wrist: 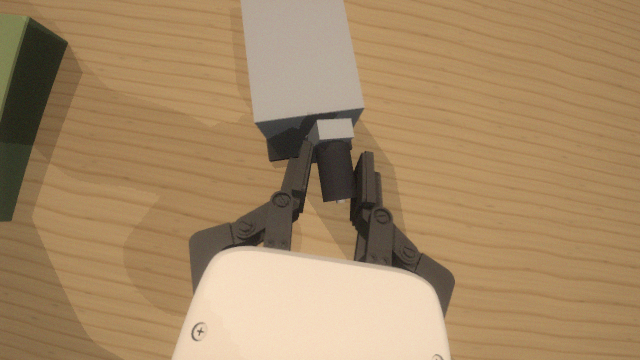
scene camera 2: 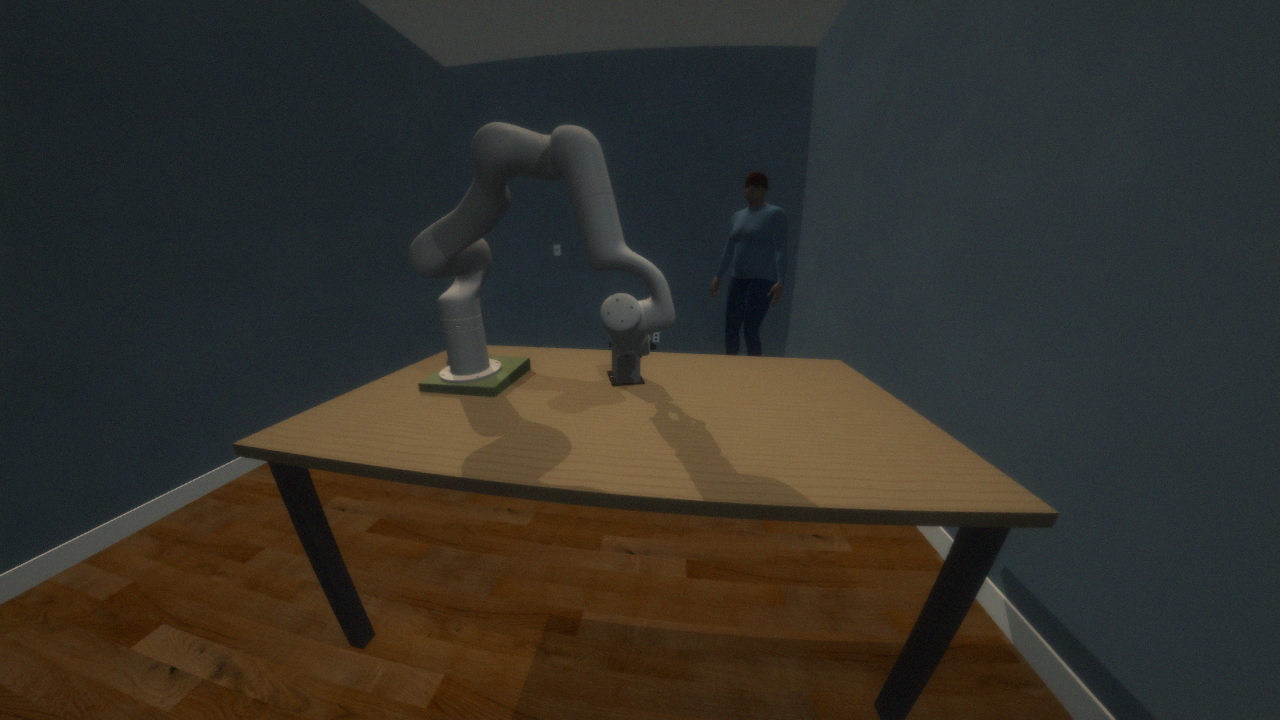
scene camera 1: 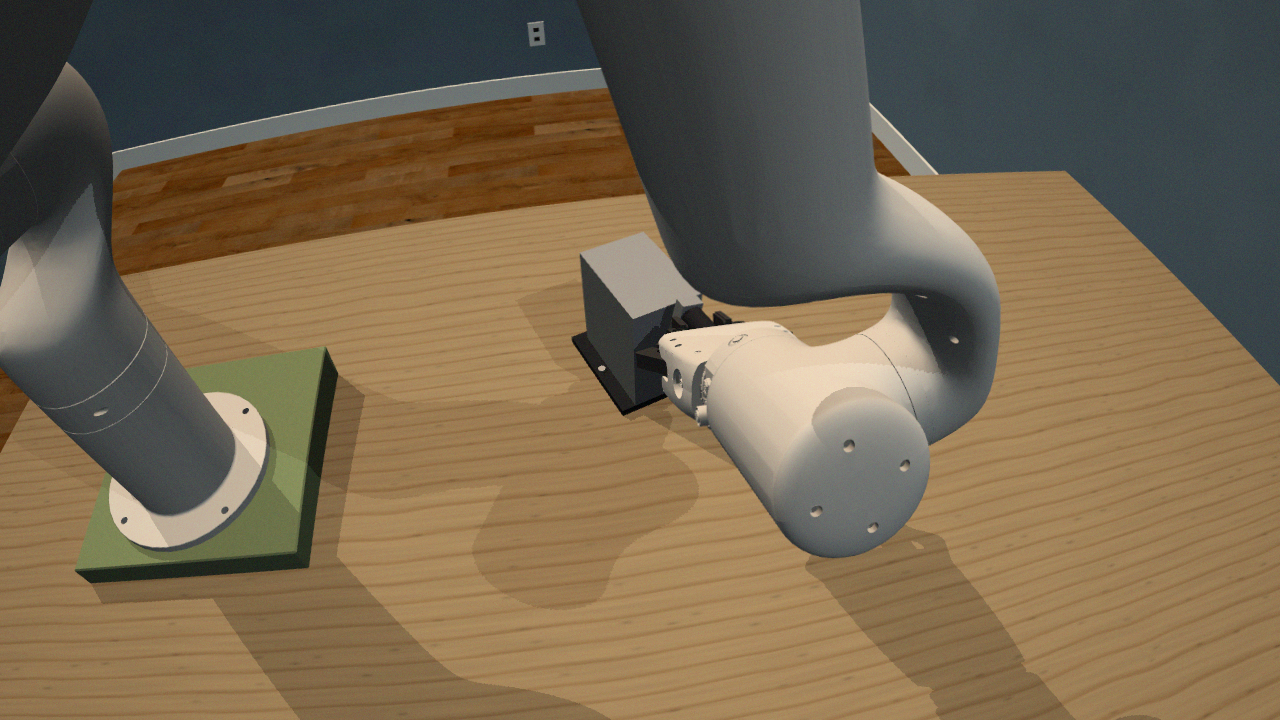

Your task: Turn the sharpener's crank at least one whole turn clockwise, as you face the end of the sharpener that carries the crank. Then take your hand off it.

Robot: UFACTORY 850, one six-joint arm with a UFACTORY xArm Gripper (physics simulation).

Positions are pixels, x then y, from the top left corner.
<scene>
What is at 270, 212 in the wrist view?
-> My gripper.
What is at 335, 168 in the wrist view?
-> A black crank knob.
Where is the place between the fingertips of my gripper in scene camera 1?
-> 696, 330
</scene>
